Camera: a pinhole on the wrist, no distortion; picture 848 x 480 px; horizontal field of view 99.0 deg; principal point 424.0 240.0 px. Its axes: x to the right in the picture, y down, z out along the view. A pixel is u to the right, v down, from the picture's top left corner.
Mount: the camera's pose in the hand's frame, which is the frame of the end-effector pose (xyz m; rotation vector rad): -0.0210 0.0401 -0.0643 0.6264 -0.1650 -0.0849
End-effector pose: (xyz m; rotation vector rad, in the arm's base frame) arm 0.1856 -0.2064 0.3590 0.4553 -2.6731 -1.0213
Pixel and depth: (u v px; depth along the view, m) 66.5 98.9 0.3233
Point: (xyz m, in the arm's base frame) 0.5664 -0.1581 0.1167
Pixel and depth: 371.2 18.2 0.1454
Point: 0.2744 -0.2621 0.2770
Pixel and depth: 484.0 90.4 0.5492
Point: 0.2302 -0.3741 -0.1474
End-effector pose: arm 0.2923 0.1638 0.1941 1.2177 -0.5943 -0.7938
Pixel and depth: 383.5 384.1 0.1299
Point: 0.2076 0.1710 0.2208
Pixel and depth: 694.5 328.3 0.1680
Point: 0.2434 0.0352 0.1828
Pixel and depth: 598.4 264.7 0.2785
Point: 0.1600 -0.0117 0.1227
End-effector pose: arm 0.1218 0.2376 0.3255 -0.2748 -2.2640 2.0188
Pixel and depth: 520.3 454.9 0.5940
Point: -0.0396 -0.3801 0.2855
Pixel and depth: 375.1 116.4 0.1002
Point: 0.1721 0.2286 0.3719
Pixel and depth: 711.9 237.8 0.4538
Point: -0.2095 -0.0749 0.5405
